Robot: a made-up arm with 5 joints. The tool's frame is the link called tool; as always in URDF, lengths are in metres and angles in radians.
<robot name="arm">
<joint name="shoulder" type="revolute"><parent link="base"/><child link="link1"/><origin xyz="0.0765 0 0.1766" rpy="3.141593 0 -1.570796"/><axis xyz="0 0 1"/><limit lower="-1.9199" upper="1.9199" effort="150" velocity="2.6"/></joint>
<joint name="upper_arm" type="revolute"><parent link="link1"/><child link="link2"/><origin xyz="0.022 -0.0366 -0.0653" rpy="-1.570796 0 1.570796"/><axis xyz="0 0 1"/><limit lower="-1.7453" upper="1.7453" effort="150" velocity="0.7"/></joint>
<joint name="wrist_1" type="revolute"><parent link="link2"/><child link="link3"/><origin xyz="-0.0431 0.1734 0" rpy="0 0 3.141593"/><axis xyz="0 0 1"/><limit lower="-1.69" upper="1.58" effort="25" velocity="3"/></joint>
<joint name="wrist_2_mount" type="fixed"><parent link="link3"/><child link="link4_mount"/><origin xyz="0.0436 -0.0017 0" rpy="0 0 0"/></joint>
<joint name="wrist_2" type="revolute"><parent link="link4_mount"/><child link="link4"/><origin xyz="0.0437 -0.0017 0" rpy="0 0 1.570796"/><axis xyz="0 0 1"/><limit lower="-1.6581" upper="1.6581" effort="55" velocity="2.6"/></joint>
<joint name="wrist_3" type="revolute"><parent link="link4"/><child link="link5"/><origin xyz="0 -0.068 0.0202" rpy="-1.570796 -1.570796 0"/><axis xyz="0 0 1"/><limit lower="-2.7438" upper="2.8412" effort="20" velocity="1.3"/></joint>
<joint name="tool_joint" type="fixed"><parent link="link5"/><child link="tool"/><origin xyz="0 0 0" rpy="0 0 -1.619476"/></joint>
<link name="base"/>
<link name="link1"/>
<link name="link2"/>
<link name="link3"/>
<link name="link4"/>
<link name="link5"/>
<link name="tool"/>
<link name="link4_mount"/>
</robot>
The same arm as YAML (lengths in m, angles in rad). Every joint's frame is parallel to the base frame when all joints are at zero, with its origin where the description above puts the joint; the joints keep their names.
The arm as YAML. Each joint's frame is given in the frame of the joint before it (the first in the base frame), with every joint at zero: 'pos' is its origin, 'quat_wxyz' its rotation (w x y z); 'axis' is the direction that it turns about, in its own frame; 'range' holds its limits. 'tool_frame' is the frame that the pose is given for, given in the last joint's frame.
length_unit: m
angle_unit: rad
joints:
  - joint: shoulder
    pos: [0.0765, 0.0, 0.1766]
    quat_wxyz: [1.0, 0.0, 0.0, 0.0]
    axis: "-z"
    range: [-1.9199, 1.9199]
  - joint: upper_arm
    pos: [0.0366, -0.022, 0.0653]
    quat_wxyz: [1.0, 0.0, 0.0, 0.0]
    axis: "+y"
    range: [-1.7453, 1.7453]
  - joint: wrist_1
    pos: [0.0431, 0.0, 0.1734]
    quat_wxyz: [1.0, 0.0, 0.0, 0.0]
    axis: "+y"
    range: [-1.69, 1.58]
  - joint: wrist_2
    pos: [0.0873, 0.0, 0.0034]
    quat_wxyz: [1.0, 0.0, 0.0, 0.0]
    axis: "+y"
    range: [-1.6581, 1.6581]
  - joint: wrist_3
    pos: [0.068, 0.0202, 0.0]
    quat_wxyz: [1.0, 0.0, 0.0, 0.0]
    axis: "-x"
    range: [-2.7438, 2.8412]
tool_frame:
  pos: [0.0, 0.0, 0.0]
  quat_wxyz: [0.706897, 0.017209, -0.706897, -0.017209]

